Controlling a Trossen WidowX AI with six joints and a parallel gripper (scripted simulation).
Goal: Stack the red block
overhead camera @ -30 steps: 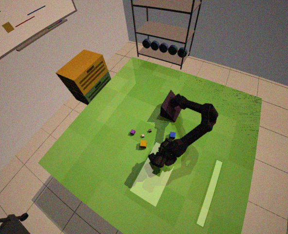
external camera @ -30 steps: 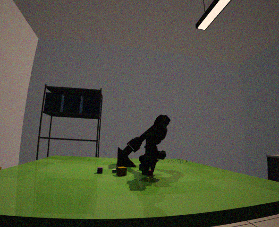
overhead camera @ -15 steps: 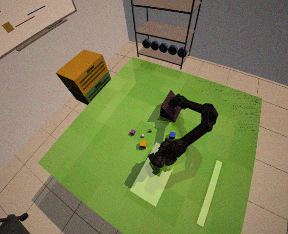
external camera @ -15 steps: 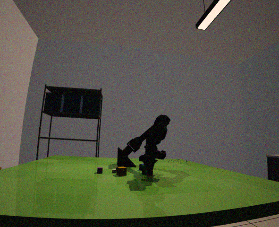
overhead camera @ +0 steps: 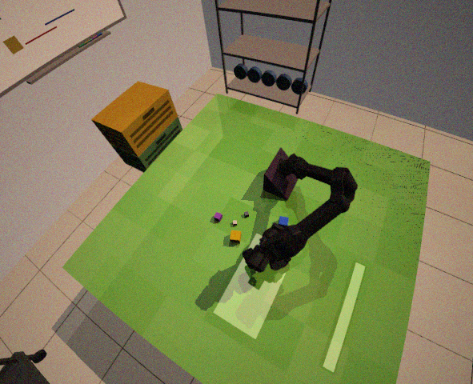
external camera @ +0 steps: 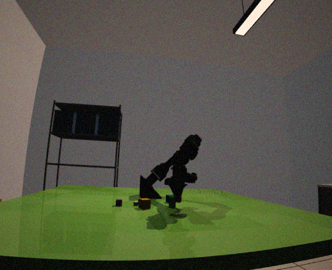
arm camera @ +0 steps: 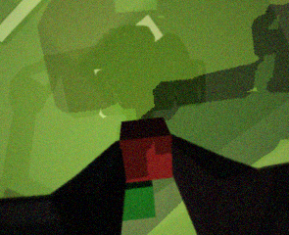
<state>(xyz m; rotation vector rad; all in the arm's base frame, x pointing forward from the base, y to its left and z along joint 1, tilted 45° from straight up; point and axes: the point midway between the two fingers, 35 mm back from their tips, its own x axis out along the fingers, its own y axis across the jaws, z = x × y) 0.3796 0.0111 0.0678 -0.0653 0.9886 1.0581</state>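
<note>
Now: the blue block 160 mm behind my gripper tip, 20 mm to the left of it and 20 mm below it. Round my gripper tip: red block (right at my gripper tip); purple block (250 mm to the right, 80 mm behind, 20 mm below).
</note>
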